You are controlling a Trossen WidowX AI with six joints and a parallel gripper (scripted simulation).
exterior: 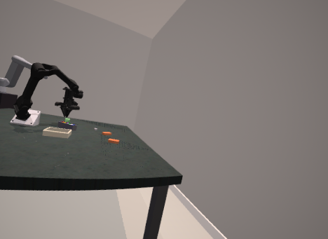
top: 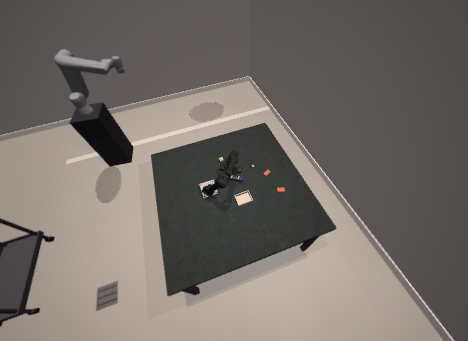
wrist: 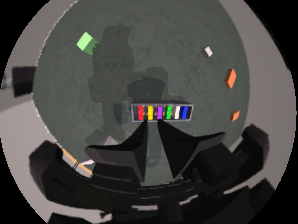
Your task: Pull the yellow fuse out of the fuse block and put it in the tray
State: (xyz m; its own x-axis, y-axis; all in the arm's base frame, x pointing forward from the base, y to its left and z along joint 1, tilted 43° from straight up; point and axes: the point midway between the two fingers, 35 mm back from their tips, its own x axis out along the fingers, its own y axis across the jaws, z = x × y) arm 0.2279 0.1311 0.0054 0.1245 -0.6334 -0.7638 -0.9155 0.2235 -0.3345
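The yellow fuse lies 60 mm below my gripper tip. The rest, counted from my gripper tip: red fuse 20 mm behind, 10 mm to the left, 60 mm below; beige tray 50 mm ahead, 230 mm to the right, 80 mm below.
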